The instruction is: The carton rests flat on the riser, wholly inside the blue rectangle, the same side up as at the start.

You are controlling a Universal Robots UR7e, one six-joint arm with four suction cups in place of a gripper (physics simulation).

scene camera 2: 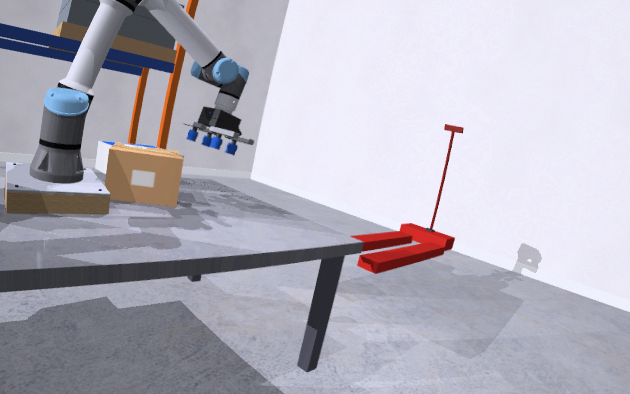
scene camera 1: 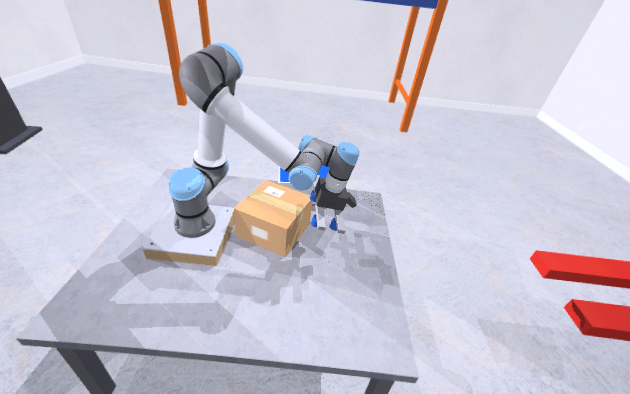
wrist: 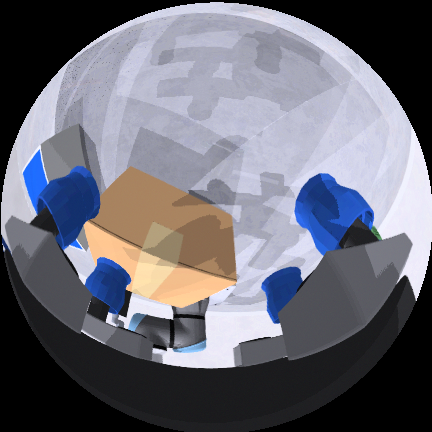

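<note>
The carton stands flat on the table beside the robot base, with tape and a white label on top. The riser is behind it. The blue rectangle on the riser's top is partly hidden by the arm and carton in scene camera 1 and by a suction cup in the wrist view. My gripper is open, its blue suction cups pointing down. It hangs to the side of the carton, above table level, apart from it and holding nothing.
The table bears the robot's base plate left of the carton. A red pallet truck stands on the floor beyond the table. An orange rack post rises behind.
</note>
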